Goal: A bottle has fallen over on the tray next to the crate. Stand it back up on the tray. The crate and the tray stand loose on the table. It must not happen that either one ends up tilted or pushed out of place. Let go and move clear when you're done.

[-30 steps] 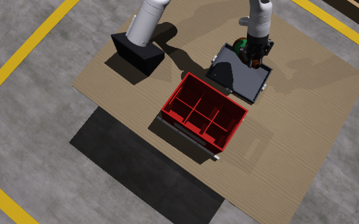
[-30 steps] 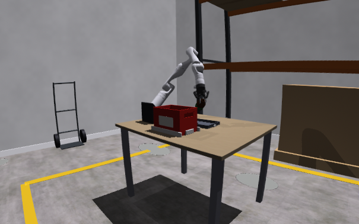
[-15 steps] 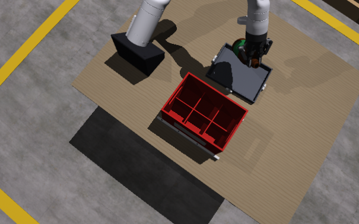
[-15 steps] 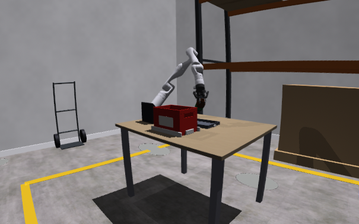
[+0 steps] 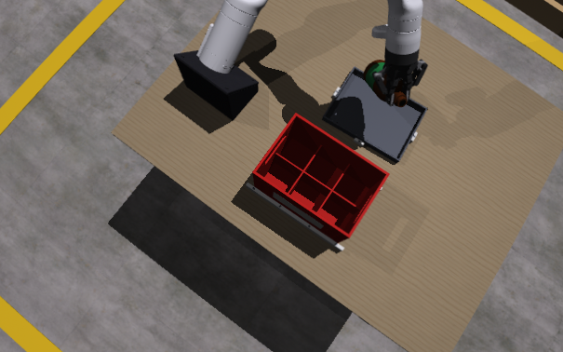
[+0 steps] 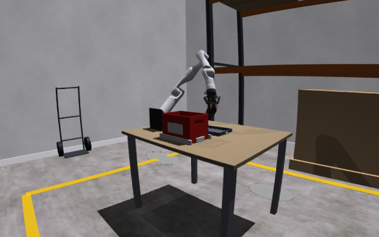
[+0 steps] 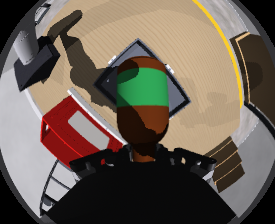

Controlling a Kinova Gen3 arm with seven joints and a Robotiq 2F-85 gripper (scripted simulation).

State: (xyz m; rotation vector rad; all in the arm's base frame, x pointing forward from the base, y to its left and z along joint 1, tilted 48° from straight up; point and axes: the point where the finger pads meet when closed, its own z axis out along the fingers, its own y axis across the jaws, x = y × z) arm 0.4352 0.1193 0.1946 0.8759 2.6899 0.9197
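Right now my hand is 4 cm past the bottle, 2 cm to the right of it and 3 cm above it. From my hand the other things lie so: tray 3 cm behind, 2 cm to the left, 19 cm below; then red crate 1 cm behind, 27 cm to the right, 12 cm below.
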